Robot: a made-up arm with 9 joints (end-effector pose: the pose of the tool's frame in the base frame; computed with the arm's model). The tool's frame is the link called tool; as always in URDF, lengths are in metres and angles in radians. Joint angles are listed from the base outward.
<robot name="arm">
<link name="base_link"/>
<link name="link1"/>
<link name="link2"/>
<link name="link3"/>
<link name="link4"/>
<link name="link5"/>
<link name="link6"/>
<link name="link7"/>
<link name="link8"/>
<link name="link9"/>
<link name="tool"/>
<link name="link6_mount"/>
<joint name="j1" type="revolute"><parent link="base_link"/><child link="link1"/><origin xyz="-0.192 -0.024 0.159"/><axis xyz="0 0 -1"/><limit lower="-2.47" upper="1.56"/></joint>
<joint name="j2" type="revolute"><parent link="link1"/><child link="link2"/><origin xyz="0.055 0.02 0.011"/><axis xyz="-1 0 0"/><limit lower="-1.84" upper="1.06"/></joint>
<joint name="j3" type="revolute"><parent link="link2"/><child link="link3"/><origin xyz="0.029 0.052 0.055"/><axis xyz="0 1 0"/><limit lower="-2.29" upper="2.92"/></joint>
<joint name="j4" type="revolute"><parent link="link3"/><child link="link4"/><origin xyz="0.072 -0.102 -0.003"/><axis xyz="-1 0 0"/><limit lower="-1.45" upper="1.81"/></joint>
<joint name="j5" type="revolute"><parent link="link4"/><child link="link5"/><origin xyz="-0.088 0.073 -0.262"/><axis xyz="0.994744 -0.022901 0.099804"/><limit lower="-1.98" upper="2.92"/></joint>
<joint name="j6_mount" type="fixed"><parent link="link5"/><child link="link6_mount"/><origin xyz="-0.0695 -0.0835 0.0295"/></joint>
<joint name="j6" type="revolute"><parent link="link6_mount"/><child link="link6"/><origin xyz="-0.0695 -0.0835 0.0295"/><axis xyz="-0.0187 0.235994 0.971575"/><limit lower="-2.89" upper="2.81"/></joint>
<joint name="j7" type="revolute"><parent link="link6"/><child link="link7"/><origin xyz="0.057 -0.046 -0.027"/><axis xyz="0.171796 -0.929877 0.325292"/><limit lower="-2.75" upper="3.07"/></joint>
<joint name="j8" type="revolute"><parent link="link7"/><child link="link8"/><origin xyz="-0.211 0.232 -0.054"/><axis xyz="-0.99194 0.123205 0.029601"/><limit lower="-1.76" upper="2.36"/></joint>
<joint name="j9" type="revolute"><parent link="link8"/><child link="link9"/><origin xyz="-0.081 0.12 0.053"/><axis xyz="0 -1 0"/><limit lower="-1.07" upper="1.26"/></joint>
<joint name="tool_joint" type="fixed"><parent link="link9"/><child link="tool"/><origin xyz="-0.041 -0.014 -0.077" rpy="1.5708 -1.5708 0"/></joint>
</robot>
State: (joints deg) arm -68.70 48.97 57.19 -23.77 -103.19 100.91 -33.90 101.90 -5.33
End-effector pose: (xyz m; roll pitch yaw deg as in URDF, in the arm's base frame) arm -0.6570 0.2987 0.2627 -160.89 -36.14 -157.64
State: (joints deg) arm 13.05 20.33 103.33 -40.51 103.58 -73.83 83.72 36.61 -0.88
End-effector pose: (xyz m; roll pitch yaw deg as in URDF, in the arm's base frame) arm -0.0131 0.3731 -0.0581 -16.64 -23.50 -62.63
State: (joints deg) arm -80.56 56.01 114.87 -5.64 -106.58 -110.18 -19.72 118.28 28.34
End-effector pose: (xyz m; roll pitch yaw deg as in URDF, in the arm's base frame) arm -0.3365 -0.1931 0.1862 179.03 20.80 -33.20
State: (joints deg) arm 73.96 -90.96 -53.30 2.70 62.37 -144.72 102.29 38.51 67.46
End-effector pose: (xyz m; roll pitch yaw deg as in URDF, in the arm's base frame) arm 0.3752 -0.6027 0.0298 -12.21 -48.91 -66.95
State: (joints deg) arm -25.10 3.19 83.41 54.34 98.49 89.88 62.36 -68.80 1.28
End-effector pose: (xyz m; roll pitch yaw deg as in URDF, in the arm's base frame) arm -0.5201 -0.7032 0.5094 6.31 81.04 119.67
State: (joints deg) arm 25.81 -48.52 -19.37 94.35 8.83 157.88 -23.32 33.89 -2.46
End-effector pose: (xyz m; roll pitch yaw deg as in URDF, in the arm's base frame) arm -0.4825 -0.4131 0.3764 116.86 -29.70 107.84
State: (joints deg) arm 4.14 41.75 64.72 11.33 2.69 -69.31 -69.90 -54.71 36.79
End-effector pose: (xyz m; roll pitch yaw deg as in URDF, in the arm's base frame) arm -0.0970 -0.1161 0.1053 -88.70 -30.29 43.73
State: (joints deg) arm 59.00 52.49 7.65 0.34 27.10 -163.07 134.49 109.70 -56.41
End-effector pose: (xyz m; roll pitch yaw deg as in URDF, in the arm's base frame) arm -0.9534 -0.1703 0.2113 163.16 -37.78 -33.05
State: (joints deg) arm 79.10 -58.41 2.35 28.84 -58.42 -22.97 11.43 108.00 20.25
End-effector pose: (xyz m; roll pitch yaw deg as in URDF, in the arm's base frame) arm -0.1298 0.2490 -0.1884 -2.70 43.58 0.51
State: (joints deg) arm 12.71 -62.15 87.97 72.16 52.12 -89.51 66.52 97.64 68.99
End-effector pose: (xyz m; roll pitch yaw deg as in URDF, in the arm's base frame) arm -0.4275 -0.1781 -0.3355 3.76 -0.12 143.29
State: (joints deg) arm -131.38 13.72 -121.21 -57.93 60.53 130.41 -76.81 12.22 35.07
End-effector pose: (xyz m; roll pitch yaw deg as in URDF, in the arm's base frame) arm -0.8551 0.4124 0.1866 69.15 24.37 53.47
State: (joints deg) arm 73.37 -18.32 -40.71 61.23 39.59 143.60 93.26 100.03 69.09
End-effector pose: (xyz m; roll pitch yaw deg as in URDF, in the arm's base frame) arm -0.6932 -0.1378 -0.3462 -25.20 33.33 -143.12
